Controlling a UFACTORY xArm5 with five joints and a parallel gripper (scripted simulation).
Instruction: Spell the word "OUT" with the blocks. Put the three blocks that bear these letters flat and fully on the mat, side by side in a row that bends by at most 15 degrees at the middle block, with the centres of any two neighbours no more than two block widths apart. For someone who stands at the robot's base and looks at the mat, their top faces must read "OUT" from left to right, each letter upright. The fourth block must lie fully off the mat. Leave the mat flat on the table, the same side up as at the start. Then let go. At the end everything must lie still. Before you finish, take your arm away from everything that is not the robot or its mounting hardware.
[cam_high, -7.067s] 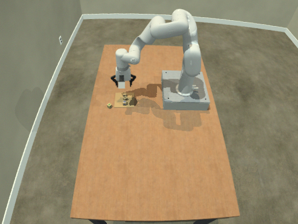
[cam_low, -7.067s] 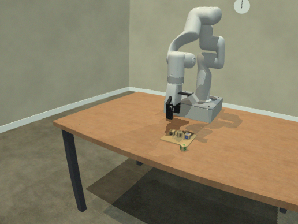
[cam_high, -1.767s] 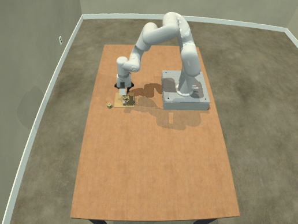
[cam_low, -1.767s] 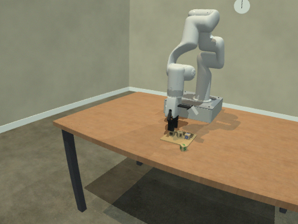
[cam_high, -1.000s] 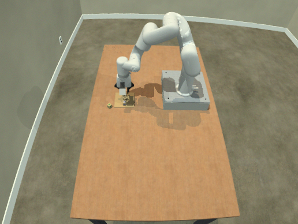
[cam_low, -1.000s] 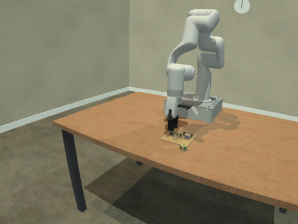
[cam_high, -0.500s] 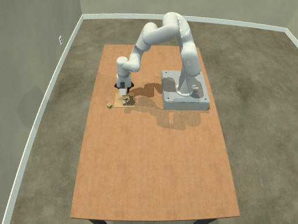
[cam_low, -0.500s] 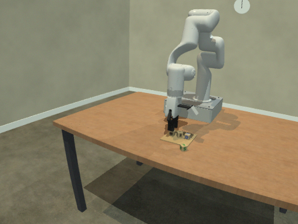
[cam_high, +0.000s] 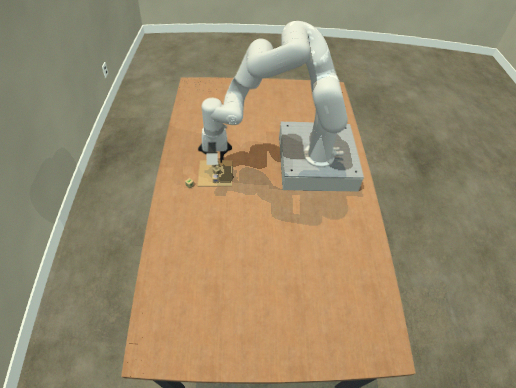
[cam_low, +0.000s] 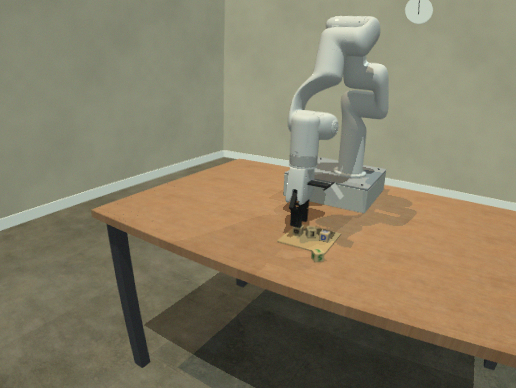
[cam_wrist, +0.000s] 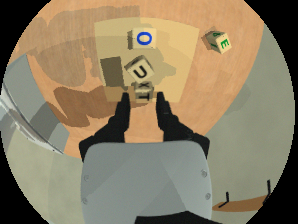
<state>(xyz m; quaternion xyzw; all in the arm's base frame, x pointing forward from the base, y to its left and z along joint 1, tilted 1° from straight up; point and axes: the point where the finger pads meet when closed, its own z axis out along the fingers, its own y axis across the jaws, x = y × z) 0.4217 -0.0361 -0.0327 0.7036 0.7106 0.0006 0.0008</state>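
The U block lies 40 mm to the left of my hand and 40 mm below it. The rest, counted from my hand: tan mat 50 mm below, 40 mm to the left.
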